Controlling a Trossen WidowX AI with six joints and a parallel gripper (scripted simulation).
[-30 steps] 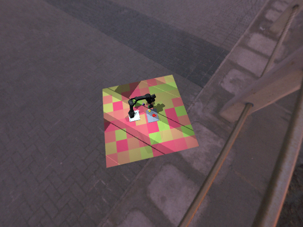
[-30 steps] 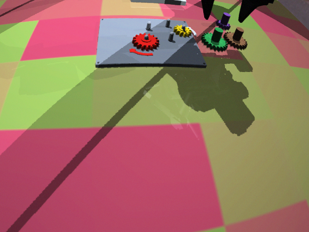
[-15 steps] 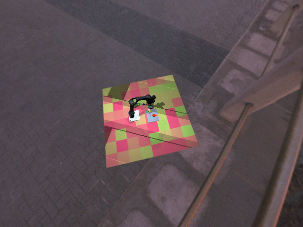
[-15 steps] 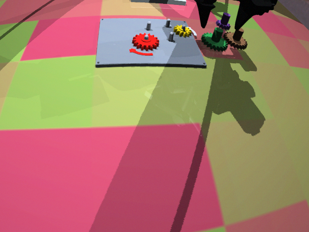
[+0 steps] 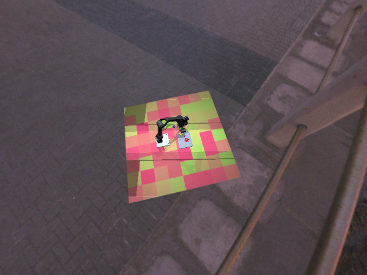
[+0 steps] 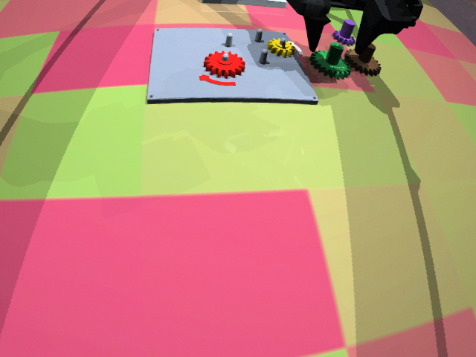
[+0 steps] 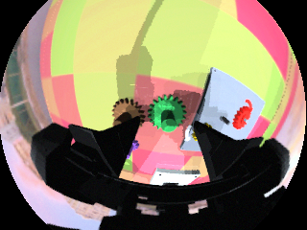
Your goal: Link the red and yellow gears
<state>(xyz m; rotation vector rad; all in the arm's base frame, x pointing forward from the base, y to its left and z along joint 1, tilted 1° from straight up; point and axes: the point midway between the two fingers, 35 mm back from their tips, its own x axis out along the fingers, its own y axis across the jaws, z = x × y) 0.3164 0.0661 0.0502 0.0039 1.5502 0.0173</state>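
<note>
The red gear is 10 mm ahead of my gripper tip, 170 mm to the right of it and 10 mm below it. Also, from my gripper tip: yellow gear (30 mm behind, 70 mm to the right, 10 mm below); then green gear (10 mm below); then brown gear (10 mm behind, 70 mm to the left, 10 mm below).
</note>
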